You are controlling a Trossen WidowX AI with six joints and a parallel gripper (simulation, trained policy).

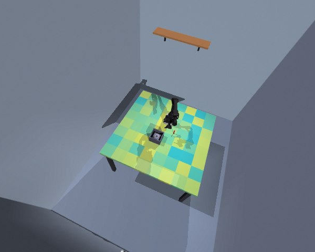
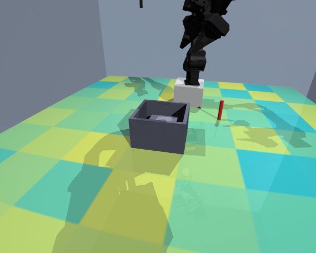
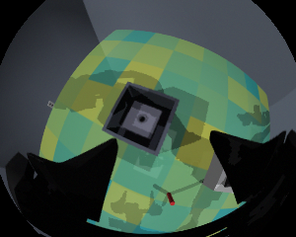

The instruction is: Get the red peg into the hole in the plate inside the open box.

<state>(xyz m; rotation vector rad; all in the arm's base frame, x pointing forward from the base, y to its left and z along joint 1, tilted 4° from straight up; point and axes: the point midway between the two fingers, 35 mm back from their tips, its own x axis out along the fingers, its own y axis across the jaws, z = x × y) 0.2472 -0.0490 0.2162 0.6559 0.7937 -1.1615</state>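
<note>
Now: gripper tip 80 mm past the red peg, 160 mm to the right of it and 230 mm above it. Also, from my gripper tip: dark grey box: 60 mm ahead, 70 mm to the right, 240 mm below; plate: 60 mm ahead, 70 mm to the right, 220 mm below.
</note>
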